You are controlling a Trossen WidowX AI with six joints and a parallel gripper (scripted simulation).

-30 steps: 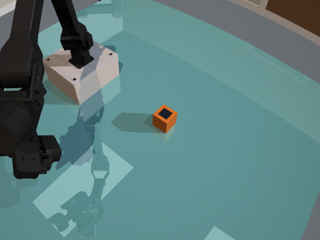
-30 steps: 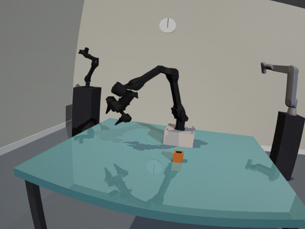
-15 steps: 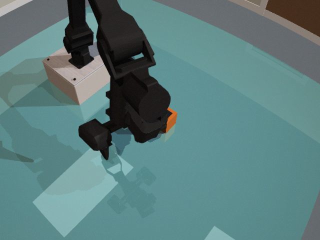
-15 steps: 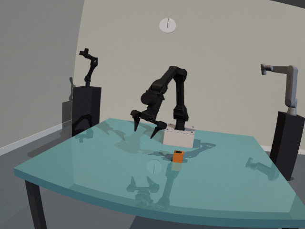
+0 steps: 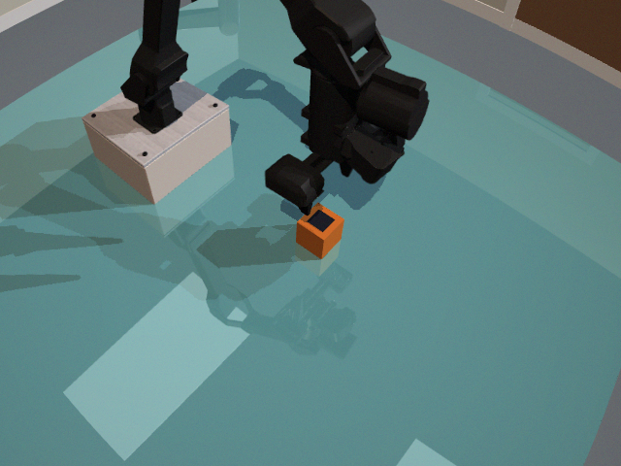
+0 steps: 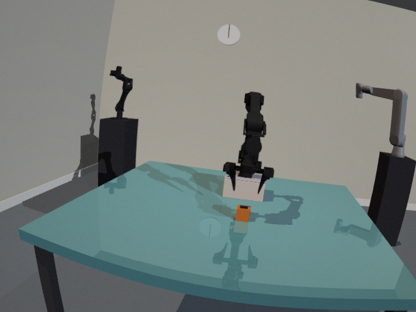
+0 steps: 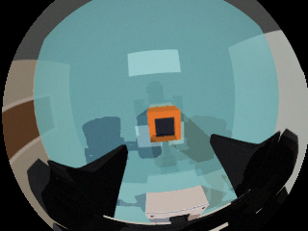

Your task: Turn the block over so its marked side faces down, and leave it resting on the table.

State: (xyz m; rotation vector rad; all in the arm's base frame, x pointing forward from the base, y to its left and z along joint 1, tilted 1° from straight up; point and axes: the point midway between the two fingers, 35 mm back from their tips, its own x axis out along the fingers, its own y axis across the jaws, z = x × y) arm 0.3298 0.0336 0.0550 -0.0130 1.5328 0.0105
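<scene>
My gripper tip is 70 mm above the orange block.
</scene>
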